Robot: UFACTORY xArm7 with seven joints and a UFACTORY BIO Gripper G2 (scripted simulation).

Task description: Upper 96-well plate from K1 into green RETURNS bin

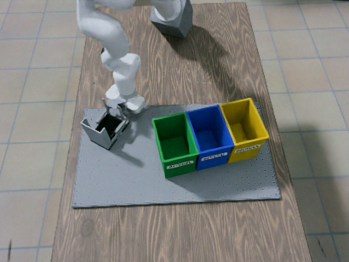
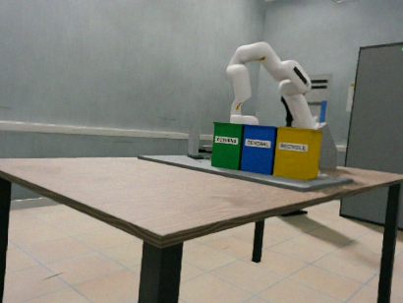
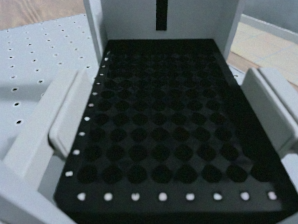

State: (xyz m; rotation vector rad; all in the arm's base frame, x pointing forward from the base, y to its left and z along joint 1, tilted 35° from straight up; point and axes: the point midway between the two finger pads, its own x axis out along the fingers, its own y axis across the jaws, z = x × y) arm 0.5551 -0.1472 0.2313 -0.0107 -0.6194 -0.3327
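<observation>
Right now my hand is 2 cm short of the black 96-well plate, 1 cm to the left of it and 1 cm above it. From my hand the other things lie so: green returns bin: 29 cm to the left, 9 cm ahead, 4 cm above; then yellow bin: 53 cm to the left, 4 cm above; then blue bin: 41 cm to the left, 5 cm ahead, 4 cm above.
</observation>
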